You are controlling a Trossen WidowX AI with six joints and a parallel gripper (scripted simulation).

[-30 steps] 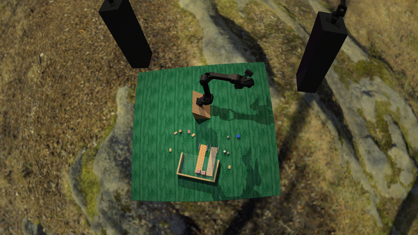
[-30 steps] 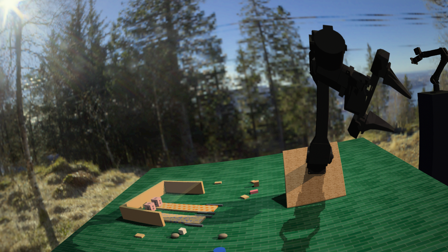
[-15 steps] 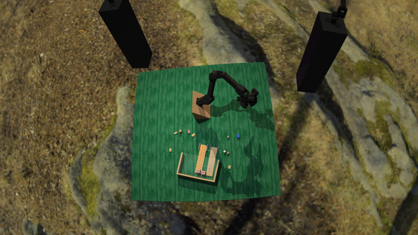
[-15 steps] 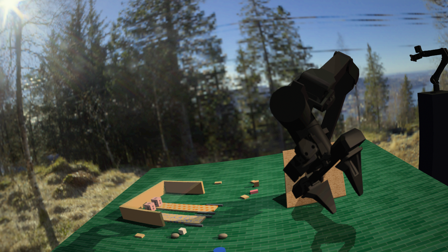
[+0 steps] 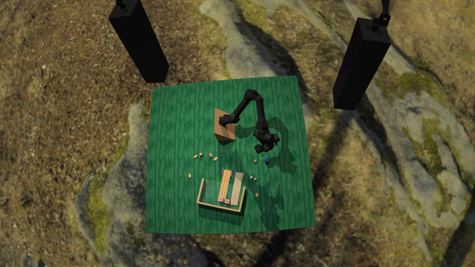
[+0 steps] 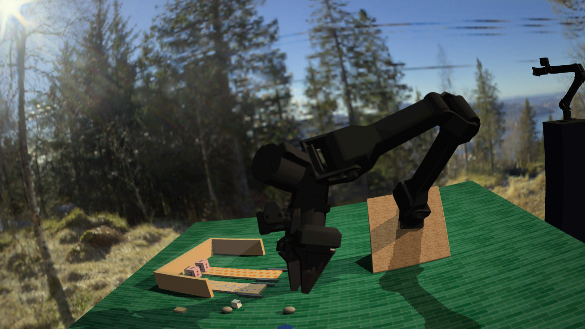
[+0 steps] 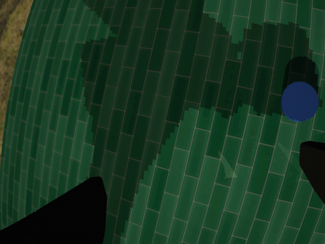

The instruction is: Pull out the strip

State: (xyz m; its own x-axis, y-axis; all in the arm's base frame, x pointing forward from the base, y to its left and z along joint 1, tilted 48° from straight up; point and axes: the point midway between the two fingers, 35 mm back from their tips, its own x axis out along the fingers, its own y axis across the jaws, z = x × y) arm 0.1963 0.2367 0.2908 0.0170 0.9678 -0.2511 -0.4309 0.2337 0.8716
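The blue disc lies 5 cm ahead of my gripper tip, 3 cm to the right of it and 11 cm below it.
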